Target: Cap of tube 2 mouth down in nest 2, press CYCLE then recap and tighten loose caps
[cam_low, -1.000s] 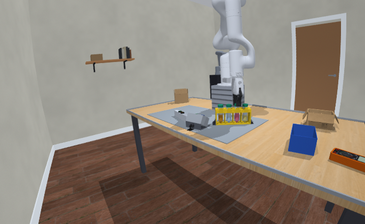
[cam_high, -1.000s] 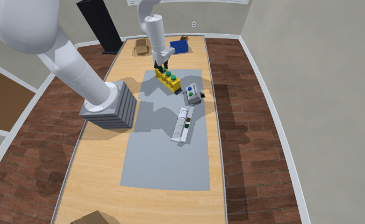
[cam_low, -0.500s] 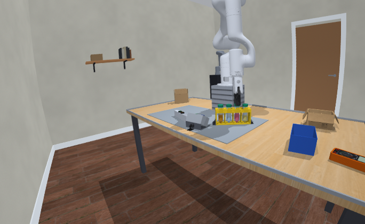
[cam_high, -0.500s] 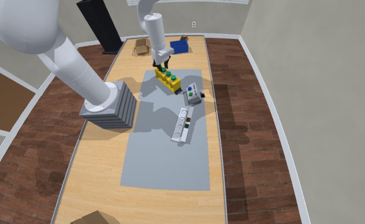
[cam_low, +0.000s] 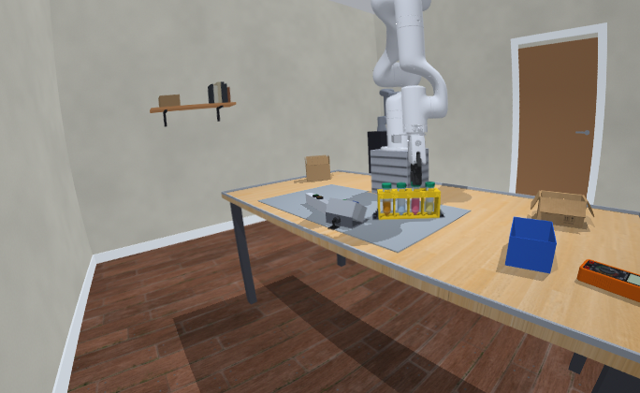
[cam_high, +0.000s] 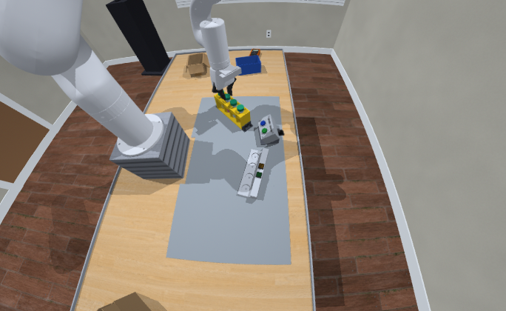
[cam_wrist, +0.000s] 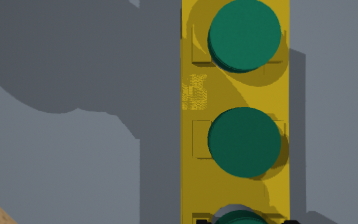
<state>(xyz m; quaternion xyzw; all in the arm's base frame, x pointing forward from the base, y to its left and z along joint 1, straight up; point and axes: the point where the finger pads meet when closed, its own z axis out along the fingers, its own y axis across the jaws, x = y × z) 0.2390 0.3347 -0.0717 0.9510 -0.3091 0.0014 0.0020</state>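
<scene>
Now: the blue key 20 cm ahead of my hand, 9 cm to the right of it and 7 cm below it. From my hand the other things lie so: green key 21 cm ahead, 14 cm to the right, 7 cm below; then green cap 2 cm below; then key housing 22 cm ahead, 11 cm to the right, 8 cm below.
</scene>
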